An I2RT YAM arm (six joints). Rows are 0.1 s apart.
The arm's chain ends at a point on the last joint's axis. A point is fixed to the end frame.
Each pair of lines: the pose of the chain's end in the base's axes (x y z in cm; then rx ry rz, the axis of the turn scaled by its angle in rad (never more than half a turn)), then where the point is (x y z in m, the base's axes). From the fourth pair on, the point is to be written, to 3 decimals.
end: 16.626, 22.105, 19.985, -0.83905, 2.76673, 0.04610
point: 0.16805 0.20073 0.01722
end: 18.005, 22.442, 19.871, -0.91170, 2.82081, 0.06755
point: 0.16944 0.20163 0.01667
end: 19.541, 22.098, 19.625, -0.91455, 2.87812, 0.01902
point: 0.17679 0.18979 0.01611
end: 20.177, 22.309, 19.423, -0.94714, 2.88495, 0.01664
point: 0.181 0.190 0.015
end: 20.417, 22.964, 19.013, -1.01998, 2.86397, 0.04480
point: 0.184 0.198 0.010
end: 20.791, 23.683, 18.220, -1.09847, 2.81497, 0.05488
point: 0.192 0.206 0.002
